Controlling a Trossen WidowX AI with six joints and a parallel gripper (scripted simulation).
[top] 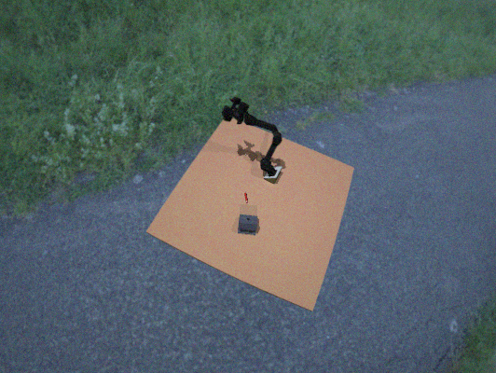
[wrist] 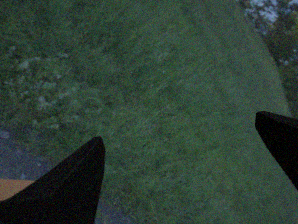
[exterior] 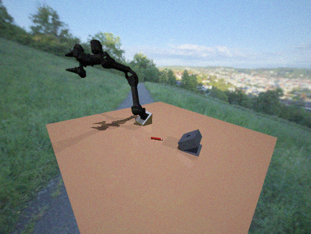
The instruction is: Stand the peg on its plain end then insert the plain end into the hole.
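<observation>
My gripper tip is now 460 mm above the red peg, 430 mm short of it and 380 mm to the right of it. Round my gripper tip: dark sloped panel (620 mm ahead, 460 mm to the left, 410 mm below).
</observation>
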